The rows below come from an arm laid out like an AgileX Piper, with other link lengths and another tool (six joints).
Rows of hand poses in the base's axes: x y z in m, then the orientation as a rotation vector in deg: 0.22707 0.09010 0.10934 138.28 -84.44 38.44; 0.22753 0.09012 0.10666 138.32 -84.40 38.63; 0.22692 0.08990 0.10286 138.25 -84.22 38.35; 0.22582 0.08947 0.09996 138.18 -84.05 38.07; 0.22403 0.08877 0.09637 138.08 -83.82 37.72; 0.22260 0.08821 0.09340 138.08 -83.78 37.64; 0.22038 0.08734 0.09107 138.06 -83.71 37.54; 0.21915 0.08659 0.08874 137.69 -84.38 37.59; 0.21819 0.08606 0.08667 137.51 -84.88 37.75; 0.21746 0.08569 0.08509 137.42 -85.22 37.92; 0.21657 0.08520 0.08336 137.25 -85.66 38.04; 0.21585 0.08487 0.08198 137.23 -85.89 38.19; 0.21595 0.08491 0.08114 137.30 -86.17 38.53; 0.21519 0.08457 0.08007 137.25 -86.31 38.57; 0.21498 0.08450 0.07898 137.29 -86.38 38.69; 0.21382 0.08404 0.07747 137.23 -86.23 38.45; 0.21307 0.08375 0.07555 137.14 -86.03 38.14; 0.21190 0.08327 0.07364 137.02 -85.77 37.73; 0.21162 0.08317 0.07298 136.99 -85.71 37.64; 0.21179 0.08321 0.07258 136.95 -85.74 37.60; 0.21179 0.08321 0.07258 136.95 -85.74 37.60; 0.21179 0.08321 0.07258 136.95 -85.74 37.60; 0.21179 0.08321 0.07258 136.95 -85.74 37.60; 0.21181 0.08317 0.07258 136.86 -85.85 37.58
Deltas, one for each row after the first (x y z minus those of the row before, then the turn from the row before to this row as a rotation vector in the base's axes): 0.00046 0.00002 -0.00268 -0.02 -0.12 0.06; -0.00061 -0.00022 -0.00380 -0.10 0.26 0.01; -0.00110 -0.00043 -0.00290 -0.10 0.26 0.01; -0.00179 -0.00070 -0.00359 -0.14 0.33 0.01; -0.00143 -0.00056 -0.00297 -0.01 0.07 0.01; -0.00222 -0.00087 -0.00233 -0.04 0.09 0.01; -0.00123 -0.00075 -0.00233 0.09 -0.16 -0.49; -0.00096 -0.00053 -0.00207 0.11 -0.23 -0.30; -0.00073 -0.00037 -0.00158 0.09 -0.20 -0.18; -0.00089 -0.00049 -0.00173 0.10 -0.18 -0.27; -0.00072 -0.00033 -0.00138 0.09 -0.17 -0.09; 0.00010 0.00004 -0.00084 0.14 -0.34 -0.05; -0.00076 -0.00034 -0.00107 0.03 -0.06 -0.08; -0.00021 -0.00007 -0.00109 0.05 -0.11 0.01; -0.00116 -0.00046 -0.00151 -0.08 0.22 0.00; -0.00075 -0.00029 -0.00192 -0.12 0.29 0.00; -0.00117 -0.00048 -0.00191 -0.15 0.39 0.00; -0.00028 -0.00010 -0.00066 -0.04 0.09 0.00; 0.00017 0.00004 -0.00040 0.00 0.03 -0.04; 0.00000 0.00000 0.00000 0.00 0.00 0.00; 0.00000 0.00000 0.00000 0.00 0.00 0.00; 0.00000 0.00000 0.00000 0.00 0.00 0.00; 0.00002 -0.00004 0.00000 0.00 0.00 -0.10
